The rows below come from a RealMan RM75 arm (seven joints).
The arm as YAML. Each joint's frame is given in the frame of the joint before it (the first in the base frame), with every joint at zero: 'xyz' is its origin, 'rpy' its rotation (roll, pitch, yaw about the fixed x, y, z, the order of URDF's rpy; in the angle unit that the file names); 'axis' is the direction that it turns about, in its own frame. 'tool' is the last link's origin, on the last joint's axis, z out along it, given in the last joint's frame.
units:
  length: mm
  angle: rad
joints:
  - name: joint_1
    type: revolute
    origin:
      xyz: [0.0, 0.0, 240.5]
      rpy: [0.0, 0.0, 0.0]
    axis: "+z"
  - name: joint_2
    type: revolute
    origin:
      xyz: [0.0, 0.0, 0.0]
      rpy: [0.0, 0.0, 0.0]
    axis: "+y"
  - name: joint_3
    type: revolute
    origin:
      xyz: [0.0, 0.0, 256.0]
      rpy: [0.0, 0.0, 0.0]
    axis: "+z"
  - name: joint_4
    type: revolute
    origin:
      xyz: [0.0, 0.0, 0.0]
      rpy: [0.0, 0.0, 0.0]
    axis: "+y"
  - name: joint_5
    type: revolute
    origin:
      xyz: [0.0, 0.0, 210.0]
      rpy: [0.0, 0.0, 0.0]
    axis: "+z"
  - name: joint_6
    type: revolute
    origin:
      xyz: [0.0, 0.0, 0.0]
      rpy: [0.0, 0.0, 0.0]
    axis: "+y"
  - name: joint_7
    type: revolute
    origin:
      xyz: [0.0, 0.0, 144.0]
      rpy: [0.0, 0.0, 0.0]
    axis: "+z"
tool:
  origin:
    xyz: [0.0, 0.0, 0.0]
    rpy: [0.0, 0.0, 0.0]
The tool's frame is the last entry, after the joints.
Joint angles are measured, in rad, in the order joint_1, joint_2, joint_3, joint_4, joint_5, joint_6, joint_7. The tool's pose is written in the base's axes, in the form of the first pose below.
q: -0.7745, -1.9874, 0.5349, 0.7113, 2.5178, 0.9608, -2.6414
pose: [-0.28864 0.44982 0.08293 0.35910 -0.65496 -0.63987 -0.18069]
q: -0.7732, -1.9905, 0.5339, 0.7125, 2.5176, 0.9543, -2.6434
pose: [-0.28915 0.44976 0.08244 0.36090 -0.65276 -0.64063 -0.18236]
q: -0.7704, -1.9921, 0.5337, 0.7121, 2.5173, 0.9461, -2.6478
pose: [-0.29068 0.44943 0.08238 0.36343 -0.64906 -0.64251 -0.18390]
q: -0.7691, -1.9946, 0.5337, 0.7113, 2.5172, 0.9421, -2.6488
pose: [-0.29127 0.44903 0.08128 0.36376 -0.64775 -0.64353 -0.18431]
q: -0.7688, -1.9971, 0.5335, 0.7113, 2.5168, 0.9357, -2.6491
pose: [-0.29143 0.44921 0.08069 0.36536 -0.64654 -0.64352 -0.18543]
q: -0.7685, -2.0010, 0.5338, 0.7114, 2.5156, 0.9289, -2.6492
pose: [-0.29131 0.44931 0.07938 0.36640 -0.64548 -0.64360 -0.18679]
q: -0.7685, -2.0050, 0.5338, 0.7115, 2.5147, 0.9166, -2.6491
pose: [-0.29140 0.44991 0.07865 0.36983 -0.64358 -0.64293 -0.18886]
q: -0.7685, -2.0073, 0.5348, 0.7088, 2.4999, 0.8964, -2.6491
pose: [-0.29090 0.45170 0.07901 0.37418 -0.63884 -0.64256 -0.19747]
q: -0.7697, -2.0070, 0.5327, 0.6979, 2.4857, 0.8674, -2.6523
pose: [-0.29194 0.45386 0.07978 0.38048 -0.63015 -0.64438 -0.20719]
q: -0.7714, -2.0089, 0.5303, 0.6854, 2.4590, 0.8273, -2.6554
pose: [-0.29222 0.45699 0.08050 0.38790 -0.61759 -0.64662 -0.22359]
